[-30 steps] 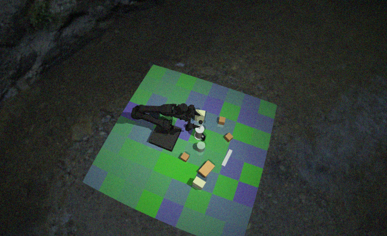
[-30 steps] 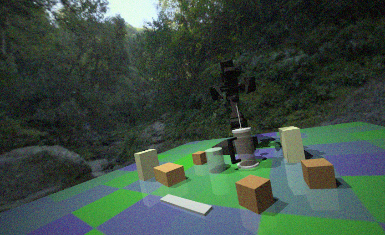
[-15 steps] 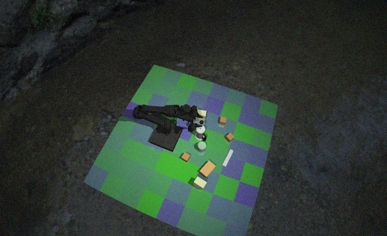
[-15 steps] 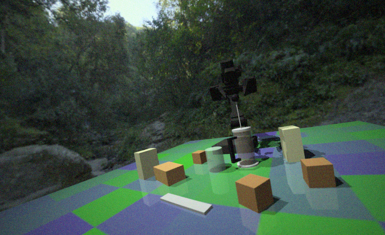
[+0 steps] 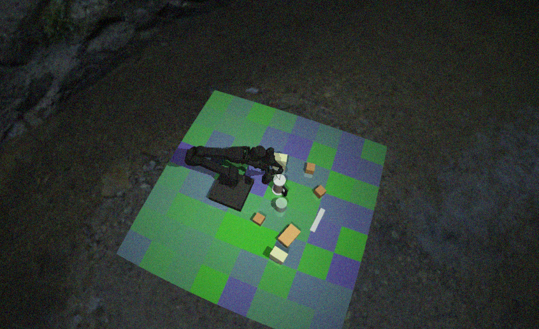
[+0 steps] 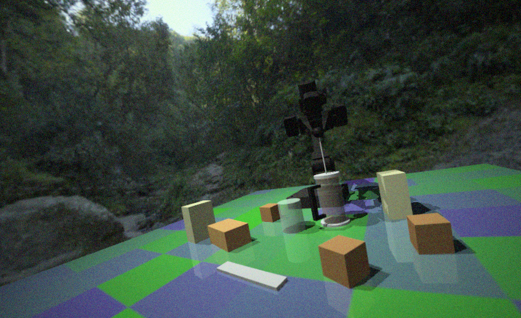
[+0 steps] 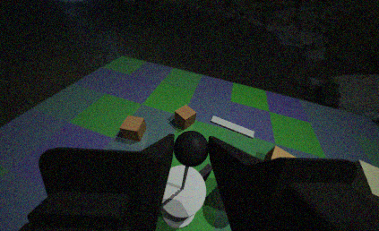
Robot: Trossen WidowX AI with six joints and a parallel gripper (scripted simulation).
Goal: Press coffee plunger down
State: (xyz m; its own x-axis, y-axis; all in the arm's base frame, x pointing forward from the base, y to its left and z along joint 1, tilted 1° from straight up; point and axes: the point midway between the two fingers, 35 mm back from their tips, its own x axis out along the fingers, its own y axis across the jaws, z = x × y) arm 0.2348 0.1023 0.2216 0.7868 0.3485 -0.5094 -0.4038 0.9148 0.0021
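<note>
Now: the coffee press 13 cm below my gripper tip, 1 cm to the right of it and 1 cm ahead of it. Round my gripper tip: flat white bar: 28 cm ahead, 25 cm below, 7 cm to the right.
</note>
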